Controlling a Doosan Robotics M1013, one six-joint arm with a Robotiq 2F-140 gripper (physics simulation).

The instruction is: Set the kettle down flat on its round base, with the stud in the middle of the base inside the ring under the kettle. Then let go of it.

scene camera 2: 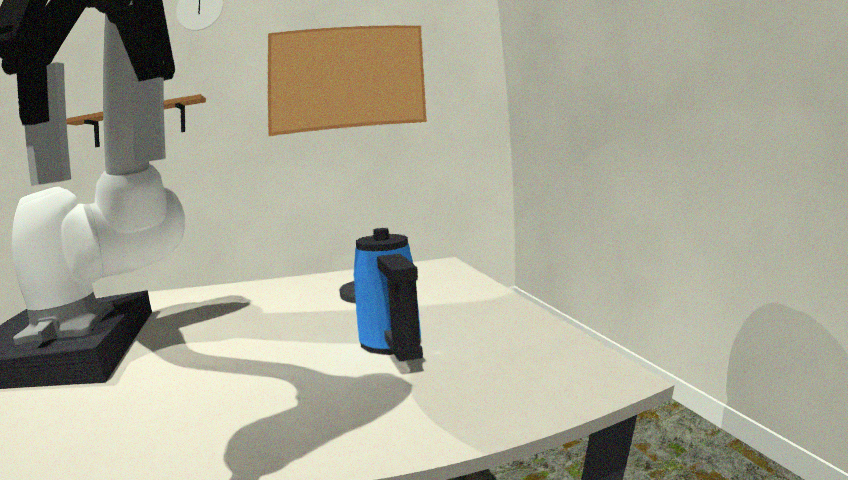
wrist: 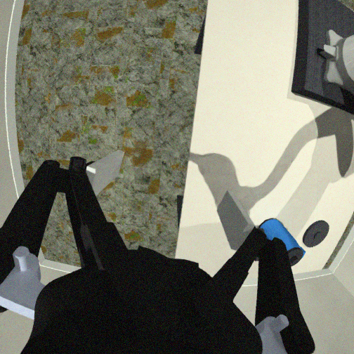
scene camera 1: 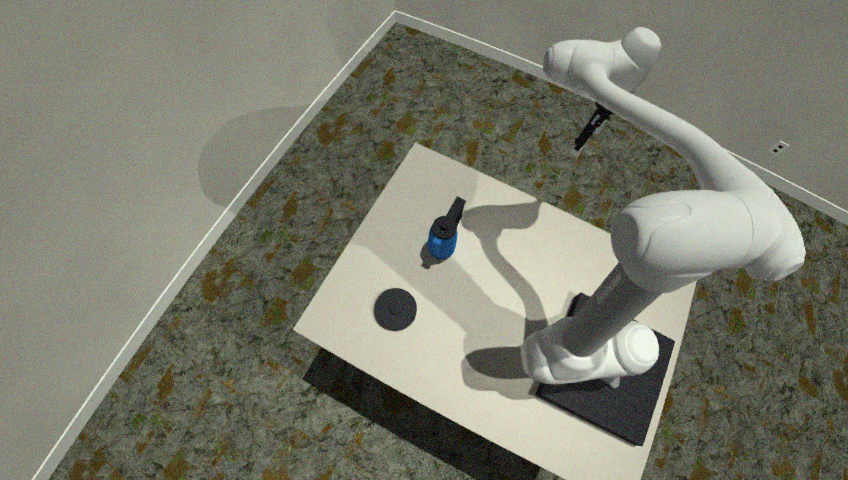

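Observation:
The blue kettle [scene camera 1: 442,245] [scene camera 2: 370,297] [wrist: 281,234] with black lid and handle stands upright on the table, its handle pointing away from the base. The ring under it is hidden. The round black base [scene camera 1: 383,316] [scene camera 2: 346,292] [wrist: 315,235] lies flat on the table, apart from the kettle; its small centre stud shows in scene camera 1. My gripper [scene camera 1: 588,132] [scene camera 2: 98,169] [wrist: 172,182] is open and empty, high up and well away from the kettle, beyond the table's long edge in scene camera 1. In the wrist view one finger partly overlaps the kettle's near end.
The pale table [scene camera 1: 440,356] [scene camera 2: 535,356] [wrist: 240,75] carries the arm's dark plinth [scene camera 1: 618,410] [scene camera 2: 53,371] [wrist: 311,60] at the opposite end from the kettle. The white arm [scene camera 1: 684,237] arches above the table. A cork board [scene camera 2: 348,80] and a shelf [scene camera 2: 193,100] are on the wall.

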